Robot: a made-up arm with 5 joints.
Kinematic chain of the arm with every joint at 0, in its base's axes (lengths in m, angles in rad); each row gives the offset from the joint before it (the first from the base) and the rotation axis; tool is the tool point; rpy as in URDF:
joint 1: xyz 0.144 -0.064 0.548 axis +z
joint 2: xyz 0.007 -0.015 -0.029 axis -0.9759 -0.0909 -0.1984
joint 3: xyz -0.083 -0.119 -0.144 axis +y
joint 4: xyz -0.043 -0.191 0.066 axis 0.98 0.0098 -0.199
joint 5: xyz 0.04 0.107 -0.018 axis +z
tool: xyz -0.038 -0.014 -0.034 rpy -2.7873 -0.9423 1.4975
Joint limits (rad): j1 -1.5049..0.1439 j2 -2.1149..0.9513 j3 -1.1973..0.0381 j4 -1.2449..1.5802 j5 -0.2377..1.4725
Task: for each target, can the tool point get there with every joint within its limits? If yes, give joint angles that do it. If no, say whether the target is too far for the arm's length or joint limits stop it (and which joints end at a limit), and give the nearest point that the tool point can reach.
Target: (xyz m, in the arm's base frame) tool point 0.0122 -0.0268 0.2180
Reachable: yes | joints -0.9962 -0.7528 -0.4518 -0.4509 -0.0907
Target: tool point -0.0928 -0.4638 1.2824
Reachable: no: too far | nearest point -0.0298 -0.3575 0.6762 | short by 0.619 m
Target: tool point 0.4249 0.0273 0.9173
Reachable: no: joint limits stop it (at a limit: joint 1, joint 2, joint 3, joint 4, joint 5) | nearest point -0.0033 0.0581 0.7222 | short by 0.472 m
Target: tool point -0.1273 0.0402 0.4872
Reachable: yes | joints -1.3293 0.3431 -0.7863 0.7562 0.1745
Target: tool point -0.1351 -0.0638 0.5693
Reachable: yes | joints -0.9691 0.5423 -0.4967 1.0131 0.5088
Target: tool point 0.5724 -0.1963 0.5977
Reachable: no: joint limits stop it (at a limit: joint 1, joint 2, joint 3, joint 5) | nearest point 0.4096 0.0736 0.3646 | short by 0.392 m
